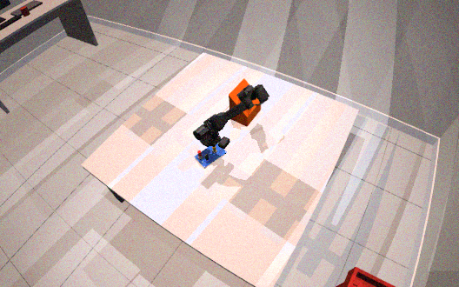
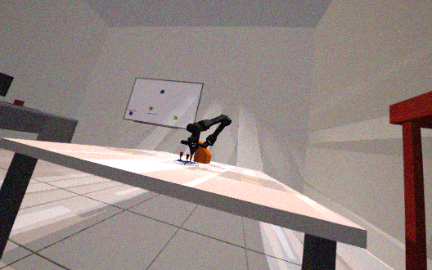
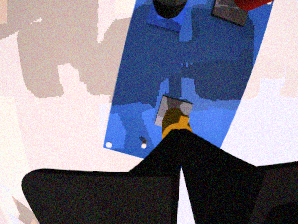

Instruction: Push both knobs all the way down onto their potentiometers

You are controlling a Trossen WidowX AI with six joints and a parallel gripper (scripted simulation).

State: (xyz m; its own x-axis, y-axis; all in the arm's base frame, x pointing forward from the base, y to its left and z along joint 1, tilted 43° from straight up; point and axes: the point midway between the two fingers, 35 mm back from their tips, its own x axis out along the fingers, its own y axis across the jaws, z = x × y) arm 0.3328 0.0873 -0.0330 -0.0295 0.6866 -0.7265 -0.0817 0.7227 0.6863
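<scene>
The yellow knob is 10 mm below my gripper tip.
</scene>
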